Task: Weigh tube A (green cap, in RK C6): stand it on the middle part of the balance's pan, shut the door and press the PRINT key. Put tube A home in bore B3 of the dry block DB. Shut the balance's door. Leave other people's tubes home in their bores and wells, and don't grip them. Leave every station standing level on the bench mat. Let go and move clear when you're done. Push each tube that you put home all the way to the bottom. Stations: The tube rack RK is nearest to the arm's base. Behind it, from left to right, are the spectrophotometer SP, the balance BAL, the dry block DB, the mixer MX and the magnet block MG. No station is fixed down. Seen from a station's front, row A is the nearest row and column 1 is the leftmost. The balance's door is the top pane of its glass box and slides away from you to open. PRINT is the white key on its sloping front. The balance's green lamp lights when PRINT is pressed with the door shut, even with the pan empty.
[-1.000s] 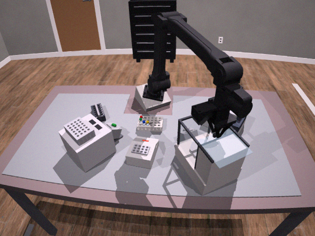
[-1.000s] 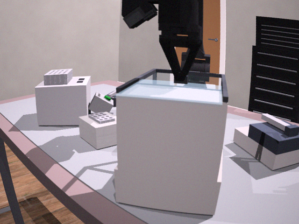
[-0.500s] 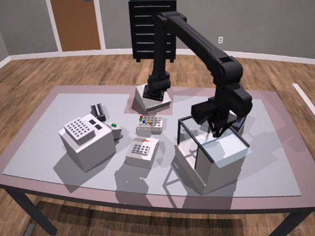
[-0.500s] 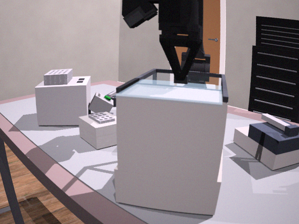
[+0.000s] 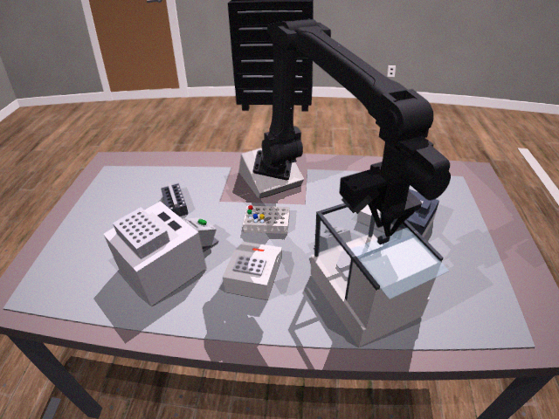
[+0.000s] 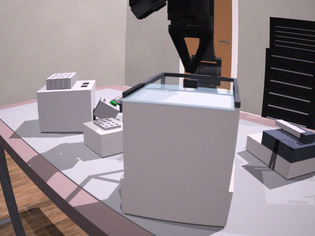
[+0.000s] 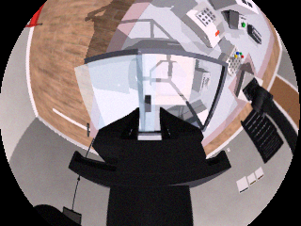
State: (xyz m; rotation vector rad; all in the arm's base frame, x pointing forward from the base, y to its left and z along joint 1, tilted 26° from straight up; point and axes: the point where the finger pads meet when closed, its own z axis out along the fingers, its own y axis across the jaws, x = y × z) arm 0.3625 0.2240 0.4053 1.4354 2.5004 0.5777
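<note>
My hand is 30 mm short of the glass door pane, 30 mm above it and 20 mm to the right of it. From my hand the other things lie so: dry block: 290 mm to the right, 210 mm below, 50 mm behind; spectrophotometer: 310 mm behind, 180 mm below, 90 mm to the left; tube rack RK: 300 mm to the right, 250 mm behind, 230 mm below.
</note>
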